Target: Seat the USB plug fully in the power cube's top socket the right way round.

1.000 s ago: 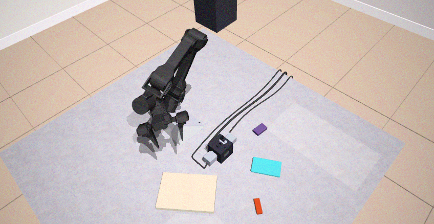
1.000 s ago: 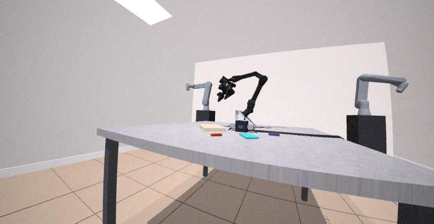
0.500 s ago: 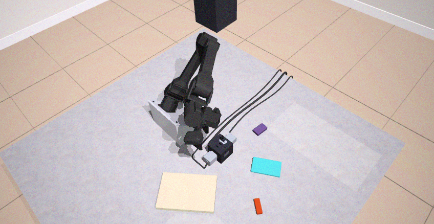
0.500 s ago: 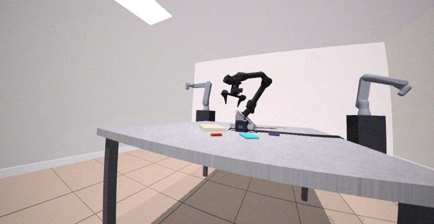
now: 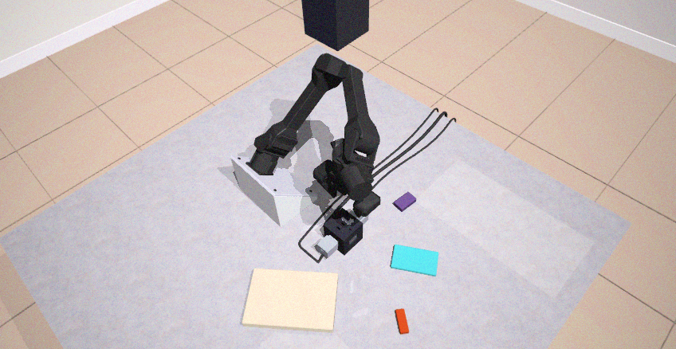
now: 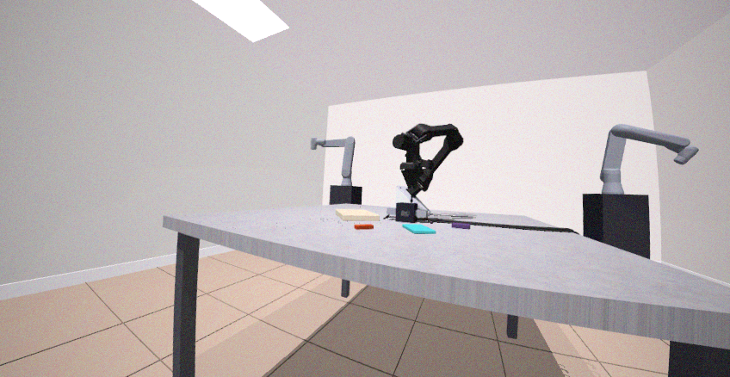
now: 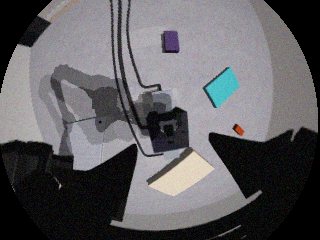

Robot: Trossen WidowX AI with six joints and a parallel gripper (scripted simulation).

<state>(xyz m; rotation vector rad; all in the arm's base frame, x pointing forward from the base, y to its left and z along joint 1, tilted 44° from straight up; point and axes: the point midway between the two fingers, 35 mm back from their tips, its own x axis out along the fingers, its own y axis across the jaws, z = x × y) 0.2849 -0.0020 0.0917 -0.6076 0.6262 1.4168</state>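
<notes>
Now: gripper tip 40 mm above the light USB plug. Also, from my gripper tip: cream pad 30 mm ahead, 240 mm to the right, 130 mm below; then purple block 50 mm ahead, 190 mm to the left, 130 mm below; then cyan card 190 mm ahead, 60 mm to the left, 130 mm below.
</notes>
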